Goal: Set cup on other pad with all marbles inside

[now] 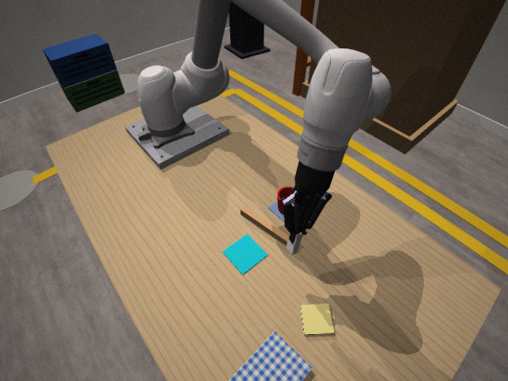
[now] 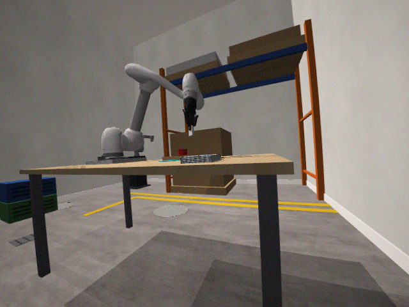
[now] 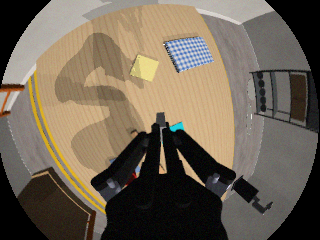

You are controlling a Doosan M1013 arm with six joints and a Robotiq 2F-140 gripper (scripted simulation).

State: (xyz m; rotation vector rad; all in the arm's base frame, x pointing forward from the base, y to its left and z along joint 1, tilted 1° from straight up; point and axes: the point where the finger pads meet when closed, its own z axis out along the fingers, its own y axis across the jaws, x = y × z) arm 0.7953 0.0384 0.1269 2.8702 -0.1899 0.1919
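Right now my hand is 18 cm past the red cup, 15 cm above it and 14 cm to the right of it. From my hand the other things lie so: cyan pad: 18 cm below, 12 cm behind, 7 cm to the right; then wooden rail: 17 cm below, 15 cm behind, 4 cm to the left.
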